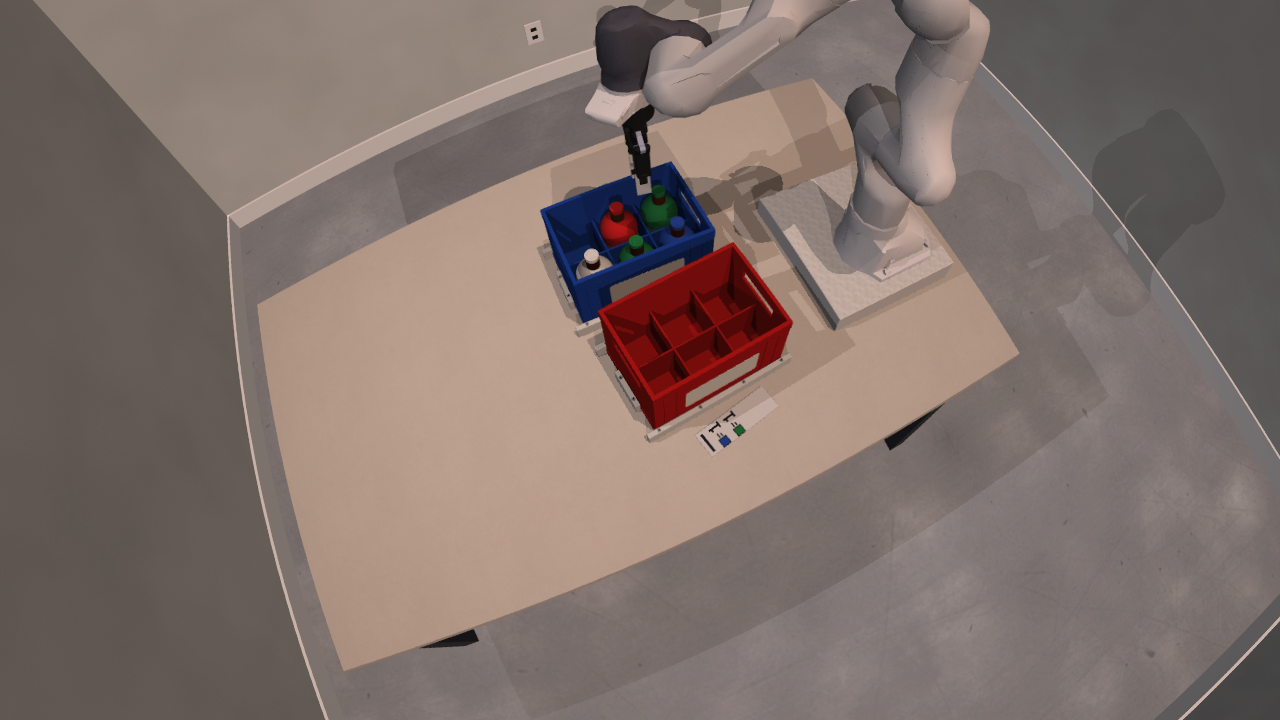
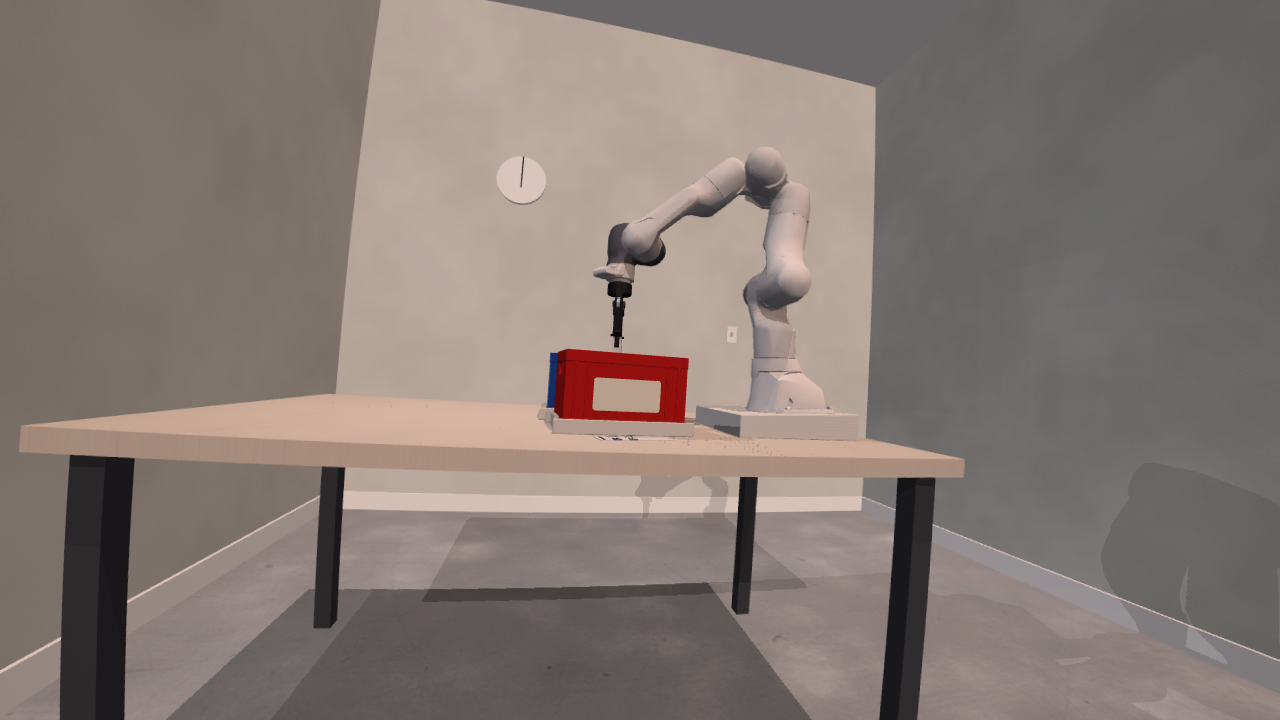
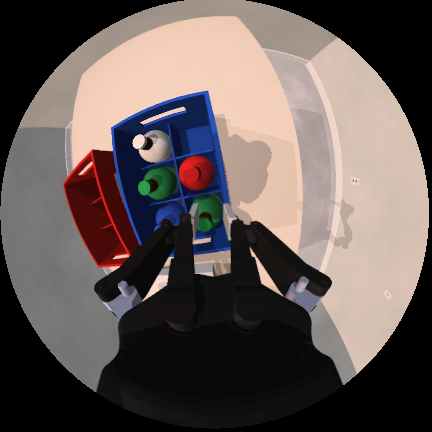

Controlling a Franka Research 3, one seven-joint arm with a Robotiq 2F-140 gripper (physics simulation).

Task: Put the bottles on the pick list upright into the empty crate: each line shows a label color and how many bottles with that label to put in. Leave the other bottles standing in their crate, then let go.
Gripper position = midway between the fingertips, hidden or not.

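Image 1 shows the gripper (image 1: 641, 184), a red bottle (image 1: 617, 226) and a green bottle (image 1: 657, 210). In image 2: the gripper (image 2: 616, 359). Image 3 has the gripper (image 3: 210, 211), the red bottle (image 3: 196, 172), a green bottle (image 3: 160, 181) and a white bottle (image 3: 154, 146).
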